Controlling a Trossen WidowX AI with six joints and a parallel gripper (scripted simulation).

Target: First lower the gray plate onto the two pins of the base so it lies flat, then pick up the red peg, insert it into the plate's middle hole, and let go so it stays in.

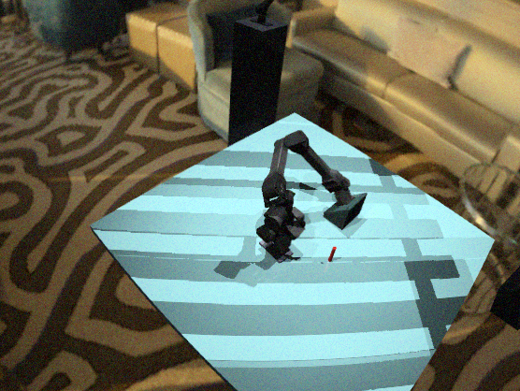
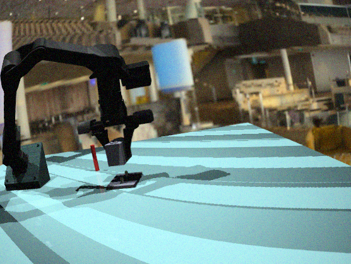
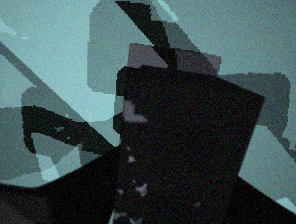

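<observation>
My gripper tip is now 5 cm above the flat base. The rest, counted from my gripper tip: gray plate 3 cm above; then red peg 11 cm behind, 18 cm to the left, 2 cm below.
</observation>
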